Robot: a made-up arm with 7 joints. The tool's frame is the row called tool. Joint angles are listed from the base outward. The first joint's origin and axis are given. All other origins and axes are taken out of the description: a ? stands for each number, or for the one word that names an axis. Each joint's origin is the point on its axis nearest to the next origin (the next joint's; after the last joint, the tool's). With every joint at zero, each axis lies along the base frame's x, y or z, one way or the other. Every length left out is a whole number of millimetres.
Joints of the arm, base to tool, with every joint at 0 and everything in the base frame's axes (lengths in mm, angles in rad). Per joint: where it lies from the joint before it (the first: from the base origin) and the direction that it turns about. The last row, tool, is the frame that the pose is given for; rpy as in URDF.
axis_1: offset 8 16 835 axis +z
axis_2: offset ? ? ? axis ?
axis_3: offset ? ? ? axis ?
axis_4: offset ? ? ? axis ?
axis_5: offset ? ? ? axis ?
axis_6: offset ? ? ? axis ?
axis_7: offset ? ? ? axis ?
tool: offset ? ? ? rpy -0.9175 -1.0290 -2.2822
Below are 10 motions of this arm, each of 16 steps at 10 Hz.
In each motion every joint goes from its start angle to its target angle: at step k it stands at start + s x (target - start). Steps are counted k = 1, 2, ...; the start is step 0. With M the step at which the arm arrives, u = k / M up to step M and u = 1 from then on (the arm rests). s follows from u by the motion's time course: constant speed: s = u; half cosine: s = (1 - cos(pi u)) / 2; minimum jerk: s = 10 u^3 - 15 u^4 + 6 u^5.
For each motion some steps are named. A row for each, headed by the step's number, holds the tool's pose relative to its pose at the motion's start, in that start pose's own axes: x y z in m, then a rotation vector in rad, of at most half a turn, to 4 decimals.
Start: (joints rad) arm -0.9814 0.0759 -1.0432 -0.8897 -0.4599 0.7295 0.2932
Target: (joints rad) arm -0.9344 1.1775 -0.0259 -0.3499 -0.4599 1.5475 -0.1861
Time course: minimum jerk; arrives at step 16
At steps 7, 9, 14, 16:
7: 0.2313 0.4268 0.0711 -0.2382 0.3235 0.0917
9: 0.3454 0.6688 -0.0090 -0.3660 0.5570 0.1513
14: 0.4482 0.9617 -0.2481 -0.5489 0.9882 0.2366
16: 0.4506 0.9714 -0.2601 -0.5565 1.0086 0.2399

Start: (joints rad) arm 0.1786 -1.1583 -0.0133 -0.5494 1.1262 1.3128 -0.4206
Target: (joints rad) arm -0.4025 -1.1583 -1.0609 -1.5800 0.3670 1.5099 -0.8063
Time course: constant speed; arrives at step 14
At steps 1, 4, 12, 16:
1: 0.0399 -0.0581 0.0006 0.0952 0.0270 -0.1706
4: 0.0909 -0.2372 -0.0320 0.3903 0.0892 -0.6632
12: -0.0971 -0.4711 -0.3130 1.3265 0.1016 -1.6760
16: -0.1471 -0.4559 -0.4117 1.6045 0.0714 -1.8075

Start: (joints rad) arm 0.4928 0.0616 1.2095 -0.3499 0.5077 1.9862 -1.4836
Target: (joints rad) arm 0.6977 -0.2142 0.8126 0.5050 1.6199 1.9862 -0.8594
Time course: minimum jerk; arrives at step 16
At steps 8, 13, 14, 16:
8: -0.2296 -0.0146 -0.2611 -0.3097 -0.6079 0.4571
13: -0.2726 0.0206 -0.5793 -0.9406 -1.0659 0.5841
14: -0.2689 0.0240 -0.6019 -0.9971 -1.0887 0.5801
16: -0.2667 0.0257 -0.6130 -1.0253 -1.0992 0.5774

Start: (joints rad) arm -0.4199 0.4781 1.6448 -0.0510 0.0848 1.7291 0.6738
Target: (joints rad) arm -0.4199 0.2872 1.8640 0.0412 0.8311 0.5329 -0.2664
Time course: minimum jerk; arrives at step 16
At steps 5, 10, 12, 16:
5: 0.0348 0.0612 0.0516 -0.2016 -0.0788 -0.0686
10: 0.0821 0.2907 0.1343 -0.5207 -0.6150 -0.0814
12: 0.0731 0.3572 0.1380 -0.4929 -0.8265 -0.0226
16: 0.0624 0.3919 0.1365 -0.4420 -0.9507 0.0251

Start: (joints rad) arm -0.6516 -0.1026 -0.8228 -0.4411 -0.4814 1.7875 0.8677
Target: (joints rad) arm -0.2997 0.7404 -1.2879 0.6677 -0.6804 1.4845 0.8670
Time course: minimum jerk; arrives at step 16
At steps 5, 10, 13, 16:
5: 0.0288 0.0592 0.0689 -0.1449 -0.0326 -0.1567
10: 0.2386 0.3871 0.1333 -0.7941 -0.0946 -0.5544
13: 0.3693 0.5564 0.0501 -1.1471 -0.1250 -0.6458
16: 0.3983 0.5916 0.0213 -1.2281 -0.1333 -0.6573

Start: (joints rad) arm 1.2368 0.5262 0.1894 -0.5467 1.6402 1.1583 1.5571
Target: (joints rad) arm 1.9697 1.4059 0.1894 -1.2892 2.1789 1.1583 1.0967
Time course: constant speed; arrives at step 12
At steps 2, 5, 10, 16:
2: -0.1962 0.0315 -0.0468 -0.0424 -0.3247 -0.0684
5: -0.4681 0.0809 -0.2247 -0.0630 -0.8044 -0.2136
10: -0.7347 0.2306 -0.7240 -0.0075 -1.5428 -0.5916
16: -0.7501 0.3321 -0.9432 0.0355 -1.7990 -0.7996

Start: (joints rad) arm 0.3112 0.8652 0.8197 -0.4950 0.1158 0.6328 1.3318
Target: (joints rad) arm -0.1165 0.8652 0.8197 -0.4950 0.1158 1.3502 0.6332
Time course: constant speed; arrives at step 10
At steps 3, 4, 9, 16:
3: -0.0925 0.0728 -0.0047 0.2248 -0.0449 -0.2409
4: -0.1205 0.1007 -0.0063 0.3008 -0.0583 -0.3189
9: -0.2350 0.2626 -0.0139 0.6925 -0.1115 -0.6815
16: -0.2524 0.2986 -0.0151 0.7734 -0.1186 -0.7468

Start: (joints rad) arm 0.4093 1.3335 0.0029 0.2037 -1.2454 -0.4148 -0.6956
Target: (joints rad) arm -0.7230 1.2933 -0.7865 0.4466 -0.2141 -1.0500 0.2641
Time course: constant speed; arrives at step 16
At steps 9, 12, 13, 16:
9: -0.0196 -0.4201 -0.3771 -0.3987 -0.0090 0.2959
12: -0.0761 -0.5505 -0.4537 -0.5450 0.0076 0.4402
13: -0.0990 -0.5914 -0.4748 -0.5925 0.0169 0.4932
16: -0.1786 -0.7058 -0.5267 -0.7263 0.0567 0.6647

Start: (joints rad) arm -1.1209 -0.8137 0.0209 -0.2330 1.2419 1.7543 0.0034
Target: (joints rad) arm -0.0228 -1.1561 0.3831 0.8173 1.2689 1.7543 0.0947
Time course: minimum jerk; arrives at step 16
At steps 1, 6, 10, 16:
1: -0.0011 0.0025 -0.0008 -0.0043 -0.0006 0.0012
6: -0.1685 0.2691 -0.1770 -0.5342 -0.1236 0.1151
10: -0.4349 0.4116 -0.7235 -1.3578 -0.5337 0.1392
16: -0.4720 0.2998 -1.0901 -1.7832 -0.9068 0.0254

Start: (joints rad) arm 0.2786 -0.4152 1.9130 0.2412 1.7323 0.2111 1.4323
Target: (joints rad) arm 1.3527 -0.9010 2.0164 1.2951 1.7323 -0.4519 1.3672
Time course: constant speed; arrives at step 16
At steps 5, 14, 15, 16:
5: 0.3085 -0.0161 0.0346 -0.3059 -0.2939 0.3478
14: 0.6096 0.3037 0.3345 -0.9824 -1.0360 0.8077
15: 0.6079 0.3559 0.3641 -1.0580 -1.1369 0.8436
16: 0.5994 0.4087 0.3896 -1.1322 -1.2417 0.8764

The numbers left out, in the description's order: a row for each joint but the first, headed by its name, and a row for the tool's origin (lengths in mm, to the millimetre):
axis_2: xyz 2 -88 0, axis -y
axis_3: xyz 14 0 526, axis +z
axis_4: xyz 7 79 0, axis +y
axis_5: xyz -33 0 472, axis +z
axis_6: xyz -26 -170 0, axis -y
axis_7: xyz -22 0 202, axis +x
tool: xyz 0 21 -7

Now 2 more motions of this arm.
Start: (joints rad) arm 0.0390 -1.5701 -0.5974 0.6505 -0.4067 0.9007 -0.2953
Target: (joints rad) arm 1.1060 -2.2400 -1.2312 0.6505 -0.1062 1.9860 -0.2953
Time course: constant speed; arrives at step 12
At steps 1, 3, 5, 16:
1: 0.0319 -0.1003 -0.0354 0.0335 0.1149 -0.0880
3: 0.0642 -0.2963 -0.1232 0.1106 0.3506 -0.2658
5: 0.0537 -0.4786 -0.2255 0.2033 0.5921 -0.4465
16: -0.2561 -0.9056 -0.5554 0.6861 1.4253 -1.1145

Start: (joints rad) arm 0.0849 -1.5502 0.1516 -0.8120 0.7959 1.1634 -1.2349
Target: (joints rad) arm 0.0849 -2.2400 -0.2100 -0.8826 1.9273 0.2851 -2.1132
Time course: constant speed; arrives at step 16
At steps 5, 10, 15, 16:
5: -0.2636 -0.0446 -0.0588 0.3447 -0.2277 0.1459
10: -0.5034 -0.1530 -0.1852 0.6959 -0.2819 0.3602
15: -0.6754 -0.3180 -0.3677 0.9644 -0.1395 0.6231
16: -0.6984 -0.3560 -0.4085 0.9997 -0.0882 0.6772

